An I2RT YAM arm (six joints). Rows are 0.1 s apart.
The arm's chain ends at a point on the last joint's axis. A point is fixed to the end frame.
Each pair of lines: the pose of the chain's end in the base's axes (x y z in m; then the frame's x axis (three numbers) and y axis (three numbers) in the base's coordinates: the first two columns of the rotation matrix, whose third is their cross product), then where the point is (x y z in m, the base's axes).
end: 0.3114 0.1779 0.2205 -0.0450 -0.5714 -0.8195 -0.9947 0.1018 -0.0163
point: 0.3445 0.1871 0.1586
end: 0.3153 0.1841 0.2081 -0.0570 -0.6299 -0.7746 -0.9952 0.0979 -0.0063
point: 0.3473 0.1888 0.1451
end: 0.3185 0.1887 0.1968 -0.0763 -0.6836 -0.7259 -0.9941 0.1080 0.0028
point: 0.3495 0.1885 0.1331
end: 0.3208 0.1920 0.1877 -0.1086 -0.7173 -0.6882 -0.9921 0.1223 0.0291
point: 0.3497 0.1882 0.1232
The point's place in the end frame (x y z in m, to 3 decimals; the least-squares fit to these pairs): 0.044 -0.031 0.046
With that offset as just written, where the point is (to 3 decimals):
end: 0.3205 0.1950 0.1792 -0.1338 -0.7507 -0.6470 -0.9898 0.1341 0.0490
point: 0.348 0.188 0.114
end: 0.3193 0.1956 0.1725 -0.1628 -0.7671 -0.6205 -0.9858 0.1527 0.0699
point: 0.345 0.186 0.107
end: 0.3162 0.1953 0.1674 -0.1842 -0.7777 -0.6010 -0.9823 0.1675 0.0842
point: 0.340 0.184 0.102
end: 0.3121 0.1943 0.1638 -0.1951 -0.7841 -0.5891 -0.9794 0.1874 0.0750
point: 0.336 0.181 0.099
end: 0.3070 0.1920 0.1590 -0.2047 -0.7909 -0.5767 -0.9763 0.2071 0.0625
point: 0.331 0.177 0.094
